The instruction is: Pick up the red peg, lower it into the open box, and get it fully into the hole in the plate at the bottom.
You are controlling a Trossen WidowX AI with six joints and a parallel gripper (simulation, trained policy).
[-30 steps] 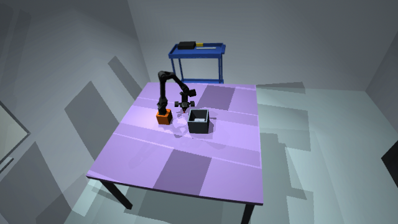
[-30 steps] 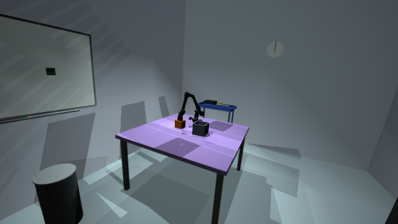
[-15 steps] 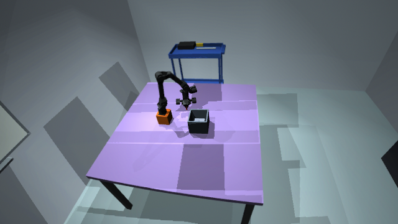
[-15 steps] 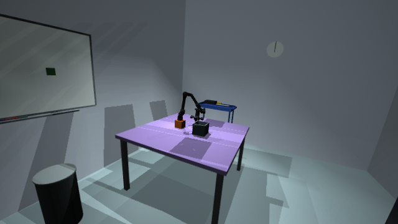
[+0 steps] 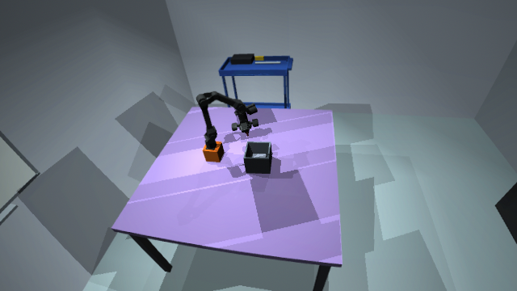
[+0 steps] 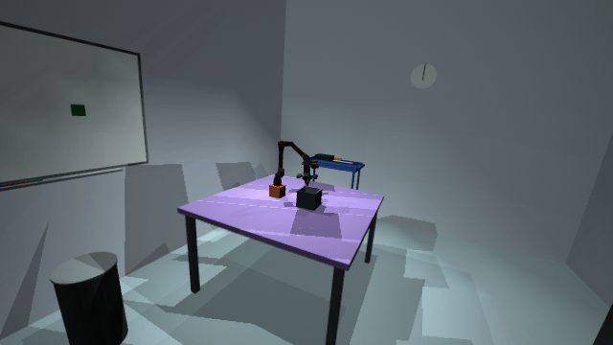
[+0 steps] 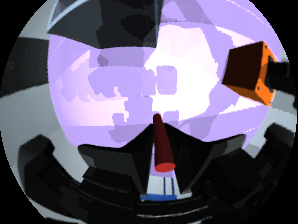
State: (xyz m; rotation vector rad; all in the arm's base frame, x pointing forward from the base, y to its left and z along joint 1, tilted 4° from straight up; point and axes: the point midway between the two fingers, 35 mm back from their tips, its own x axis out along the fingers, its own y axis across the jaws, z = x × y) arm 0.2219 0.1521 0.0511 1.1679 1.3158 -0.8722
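The pale plate is 11 cm ahead of my gripper tip, 21 cm to the right of it and 6 cm below it. Round my gripper tip: red peg: 2 cm above.
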